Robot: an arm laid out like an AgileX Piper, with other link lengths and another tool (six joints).
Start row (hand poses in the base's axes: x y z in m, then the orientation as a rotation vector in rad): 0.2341, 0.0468, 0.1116, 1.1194, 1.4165, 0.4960
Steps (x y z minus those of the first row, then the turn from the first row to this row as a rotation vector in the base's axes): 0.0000, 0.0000, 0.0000, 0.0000, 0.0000, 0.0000; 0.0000, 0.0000, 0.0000, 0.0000, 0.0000, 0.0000; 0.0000, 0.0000, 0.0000, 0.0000, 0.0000, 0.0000; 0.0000, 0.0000, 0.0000, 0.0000, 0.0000, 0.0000; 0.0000, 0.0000, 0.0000, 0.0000, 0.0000, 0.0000; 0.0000, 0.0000, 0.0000, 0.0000, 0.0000, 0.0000; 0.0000, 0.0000, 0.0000, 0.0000, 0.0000, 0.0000; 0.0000, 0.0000, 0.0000, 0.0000, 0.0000, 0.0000; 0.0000, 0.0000, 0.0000, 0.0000, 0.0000, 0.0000; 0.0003, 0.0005, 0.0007, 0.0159, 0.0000, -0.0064; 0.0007, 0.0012, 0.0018, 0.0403, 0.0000, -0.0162; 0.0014, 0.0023, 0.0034, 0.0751, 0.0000, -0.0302; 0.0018, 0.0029, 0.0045, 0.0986, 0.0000, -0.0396; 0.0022, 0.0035, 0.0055, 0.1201, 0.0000, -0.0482
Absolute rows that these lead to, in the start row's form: 0.2341, 0.0468, 0.1116, 1.1194, 1.4165, 0.4960; 0.2341, 0.0468, 0.1116, 1.1194, 1.4165, 0.4960; 0.2341, 0.0468, 0.1116, 1.1194, 1.4165, 0.4960; 0.2341, 0.0468, 0.1116, 1.1194, 1.4165, 0.4960; 0.2341, 0.0468, 0.1116, 1.1194, 1.4165, 0.4960; 0.2341, 0.0468, 0.1116, 1.1194, 1.4165, 0.4960; 0.2341, 0.0468, 0.1116, 1.1194, 1.4165, 0.4960; 0.2341, 0.0468, 0.1116, 1.1194, 1.4165, 0.4960; 0.2341, 0.0468, 0.1116, 1.1194, 1.4165, 0.4960; 0.2344, 0.0473, 0.1123, 1.1363, 1.4108, 0.5035; 0.2348, 0.0480, 0.1134, 1.1623, 1.4018, 0.5150; 0.2355, 0.0491, 0.1150, 1.1992, 1.3886, 0.5313; 0.2359, 0.0497, 0.1161, 1.2241, 1.3795, 0.5424; 0.2363, 0.0503, 0.1171, 1.2468, 1.3710, 0.5525
